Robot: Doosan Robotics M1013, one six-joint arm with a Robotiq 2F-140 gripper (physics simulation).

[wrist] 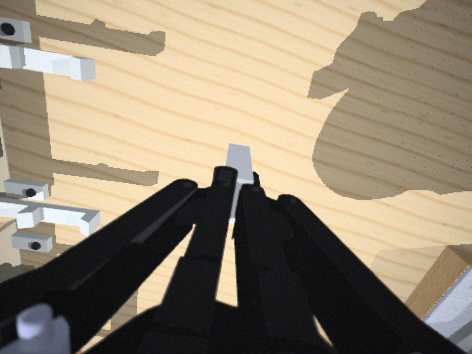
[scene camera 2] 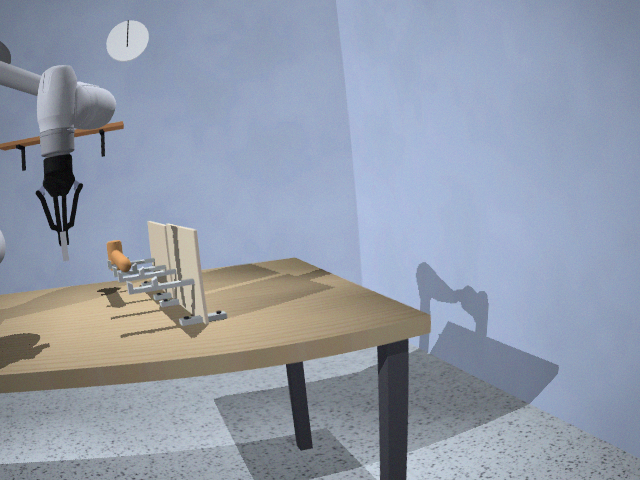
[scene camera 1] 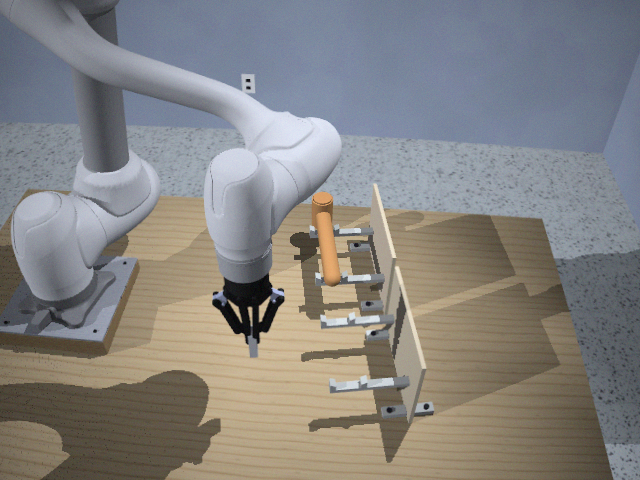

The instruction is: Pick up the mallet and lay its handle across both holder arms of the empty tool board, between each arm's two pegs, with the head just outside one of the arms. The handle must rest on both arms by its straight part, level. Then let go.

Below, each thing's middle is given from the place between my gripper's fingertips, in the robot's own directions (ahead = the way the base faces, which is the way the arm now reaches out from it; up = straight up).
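Position of the orange mallet (scene camera 1: pixel 322 203), as I see it, relative to my hand: 40 cm to the left, 4 cm ahead, 7 cm below.
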